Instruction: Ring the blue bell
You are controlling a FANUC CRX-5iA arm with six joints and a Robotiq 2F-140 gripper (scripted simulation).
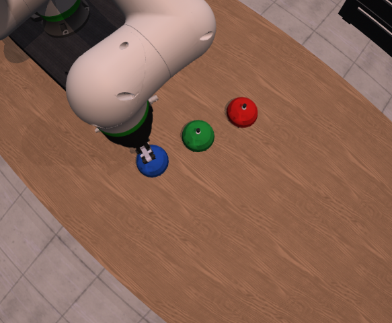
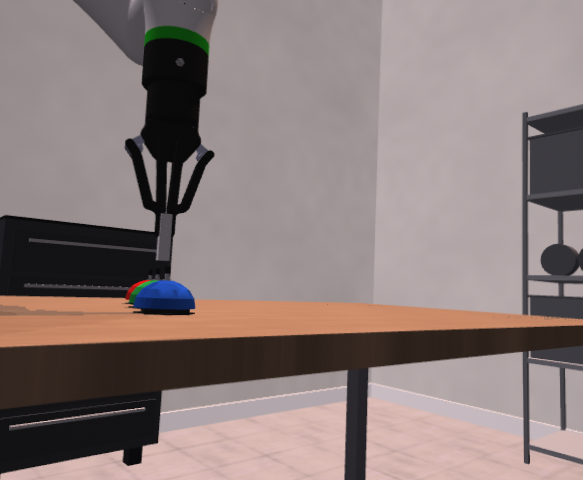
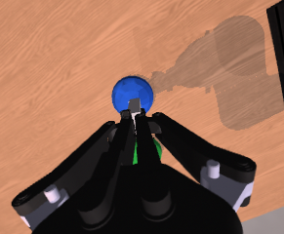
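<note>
My gripper is now 7 cm above the blue bell and 1 cm short of it. The rest, counted from my hand: green bell: 11 cm to the left, 7 cm below, 7 cm ahead; red bell: 23 cm to the left, 14 cm ahead, 7 cm below.
</note>
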